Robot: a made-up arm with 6 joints. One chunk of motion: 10 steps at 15 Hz.
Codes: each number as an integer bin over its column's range. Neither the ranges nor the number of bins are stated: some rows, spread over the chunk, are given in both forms.
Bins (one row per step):
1: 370 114 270 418 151 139
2: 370 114 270 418 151 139
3: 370 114 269 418 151 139
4: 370 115 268 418 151 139
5: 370 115 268 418 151 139
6: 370 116 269 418 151 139
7: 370 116 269 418 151 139
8: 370 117 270 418 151 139
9: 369 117 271 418 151 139
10: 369 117 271 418 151 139
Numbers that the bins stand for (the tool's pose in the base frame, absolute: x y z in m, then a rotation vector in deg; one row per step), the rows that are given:
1: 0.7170 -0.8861 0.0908 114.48 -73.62 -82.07
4: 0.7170 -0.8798 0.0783 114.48 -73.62 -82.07
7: 0.7170 -0.8736 0.0845 114.48 -73.62 -82.07
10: 0.7108 -0.8673 0.0971 114.48 -73.62 -82.07
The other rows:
2: 0.7170 -0.8861 0.0908 114.48 -73.62 -82.07
3: 0.7170 -0.8861 0.0845 114.48 -73.62 -82.07
5: 0.7170 -0.8798 0.0783 114.48 -73.62 -82.07
6: 0.7170 -0.8736 0.0845 114.48 -73.62 -82.07
8: 0.7170 -0.8673 0.0908 114.48 -73.62 -82.07
9: 0.7108 -0.8673 0.0971 114.48 -73.62 -82.07

